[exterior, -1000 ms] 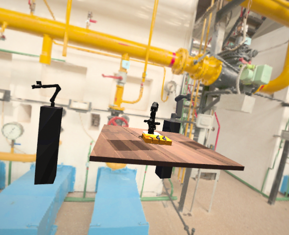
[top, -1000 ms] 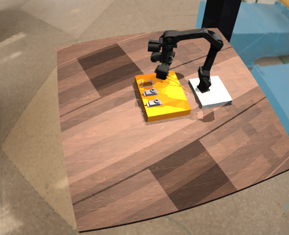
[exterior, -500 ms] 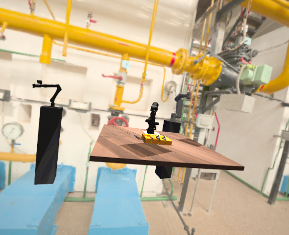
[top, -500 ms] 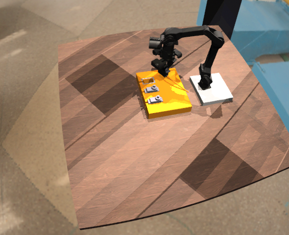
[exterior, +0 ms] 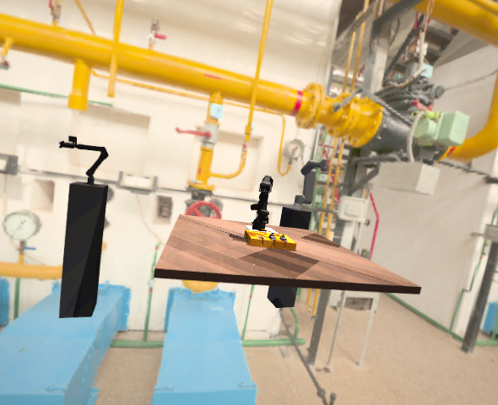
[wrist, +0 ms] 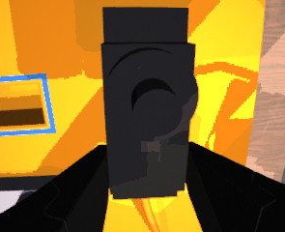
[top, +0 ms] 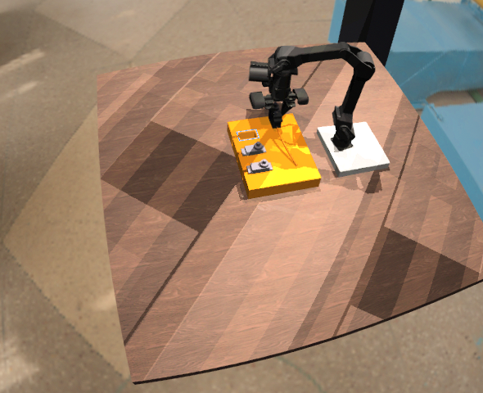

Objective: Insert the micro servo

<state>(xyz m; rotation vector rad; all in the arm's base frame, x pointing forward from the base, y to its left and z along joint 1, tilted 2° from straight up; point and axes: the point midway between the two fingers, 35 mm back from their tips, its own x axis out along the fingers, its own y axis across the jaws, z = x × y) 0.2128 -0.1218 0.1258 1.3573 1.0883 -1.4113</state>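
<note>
Right now my gripper tip is 80 mm to the right of the orange deck and 100 mm above it.
</note>
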